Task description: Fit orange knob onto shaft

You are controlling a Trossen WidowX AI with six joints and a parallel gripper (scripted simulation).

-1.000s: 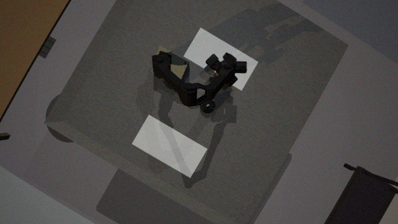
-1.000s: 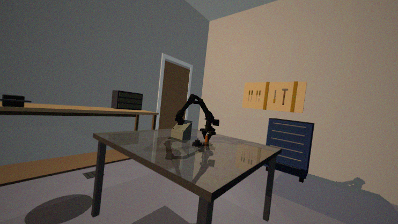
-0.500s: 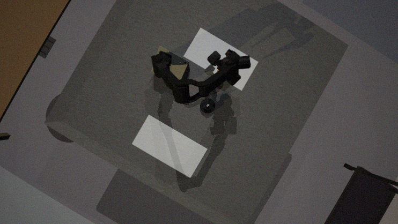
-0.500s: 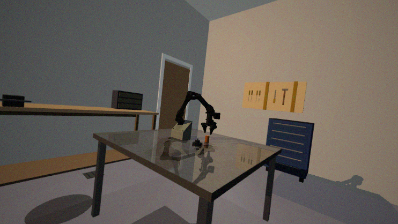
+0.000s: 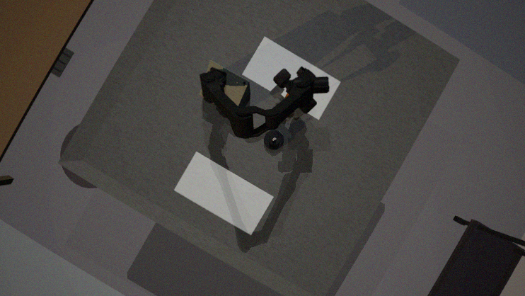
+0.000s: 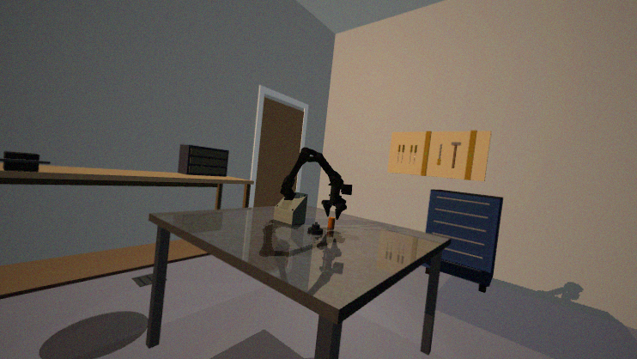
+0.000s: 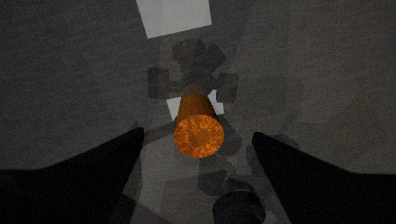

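My gripper tip is 1 cm above the orange knob. The rest, counted from my gripper tip: dark round pedestal: 20 cm to the right, 3 cm below.
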